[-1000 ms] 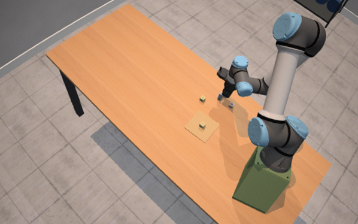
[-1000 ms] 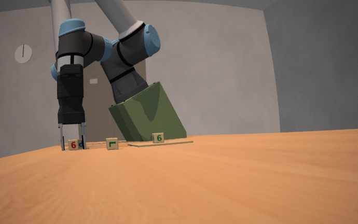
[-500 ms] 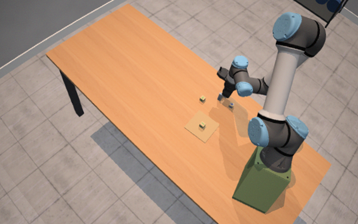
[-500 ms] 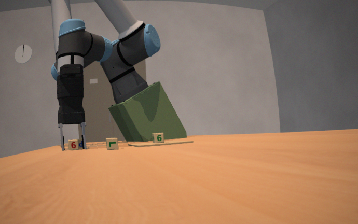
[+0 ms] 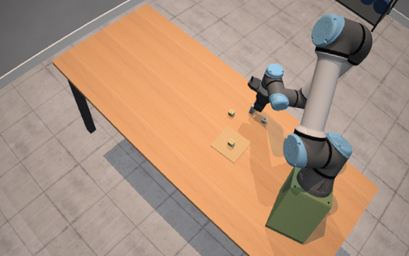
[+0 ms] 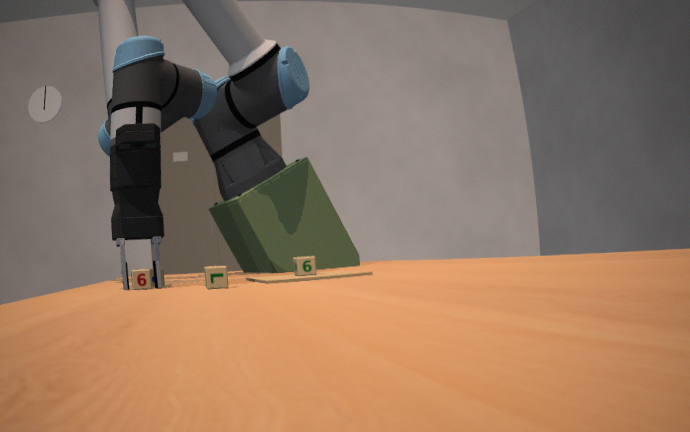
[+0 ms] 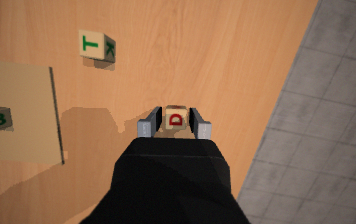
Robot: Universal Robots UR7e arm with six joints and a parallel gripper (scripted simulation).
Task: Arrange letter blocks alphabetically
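The red D block lies 10 mm below my hand. The rest, counted from my hand: thin tan mat: 70 mm behind, 220 mm to the left, 20 mm below; then blue-marked block: 80 mm behind, 10 mm below.
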